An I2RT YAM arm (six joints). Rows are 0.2 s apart.
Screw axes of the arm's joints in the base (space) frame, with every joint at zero. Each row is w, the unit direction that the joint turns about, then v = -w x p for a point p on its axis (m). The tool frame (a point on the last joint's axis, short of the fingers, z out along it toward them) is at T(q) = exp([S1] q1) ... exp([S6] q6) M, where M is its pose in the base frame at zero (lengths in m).
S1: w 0 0 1 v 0.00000 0.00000 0.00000
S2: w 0 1 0 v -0.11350 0.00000 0.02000
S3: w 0 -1 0 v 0.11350 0.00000 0.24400
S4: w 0 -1 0 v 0.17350 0.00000 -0.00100
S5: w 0 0 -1 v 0.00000 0.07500 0.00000
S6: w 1 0 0 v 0.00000 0.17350 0.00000
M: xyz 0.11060 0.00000 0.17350 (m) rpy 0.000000 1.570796 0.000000 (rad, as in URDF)
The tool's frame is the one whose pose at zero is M.
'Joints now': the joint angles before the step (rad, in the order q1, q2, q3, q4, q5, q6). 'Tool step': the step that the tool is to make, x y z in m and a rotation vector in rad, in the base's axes. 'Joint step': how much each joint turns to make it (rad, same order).
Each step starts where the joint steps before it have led.
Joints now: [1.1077 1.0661 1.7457 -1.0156 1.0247 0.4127]
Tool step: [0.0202 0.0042 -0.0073 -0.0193 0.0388 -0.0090]
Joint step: [-0.1257 0.0213 -0.0277 0.0369 -0.1179 -0.0292]
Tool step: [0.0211 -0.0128 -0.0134 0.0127 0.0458 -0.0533]
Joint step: [-0.1796 -0.0184 -0.0689 0.0351 -0.1335 -0.0046]
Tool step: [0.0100 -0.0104 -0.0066 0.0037 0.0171 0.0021]
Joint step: [-0.1088 -0.0197 -0.0444 0.0369 -0.1089 -0.0337]
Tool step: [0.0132 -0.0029 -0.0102 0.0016 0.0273 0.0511]
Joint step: [-0.0859 -0.0030 -0.0520 0.0490 -0.1348 -0.0368]
